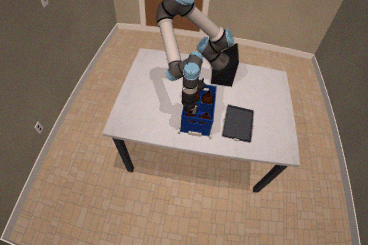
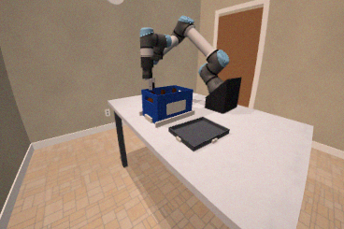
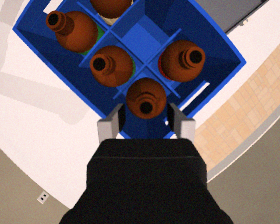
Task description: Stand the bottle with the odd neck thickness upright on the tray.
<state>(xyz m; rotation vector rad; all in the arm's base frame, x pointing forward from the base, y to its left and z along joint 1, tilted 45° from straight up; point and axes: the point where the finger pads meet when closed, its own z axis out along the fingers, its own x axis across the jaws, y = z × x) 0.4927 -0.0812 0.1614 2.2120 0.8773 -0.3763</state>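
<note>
The bottle lies 11 cm below my hand. Also, from my hand: dark tray (33 cm to the left, 19 cm below, 7 cm behind); then blue crate (12 cm below, 9 cm behind, 5 cm to the left).
</note>
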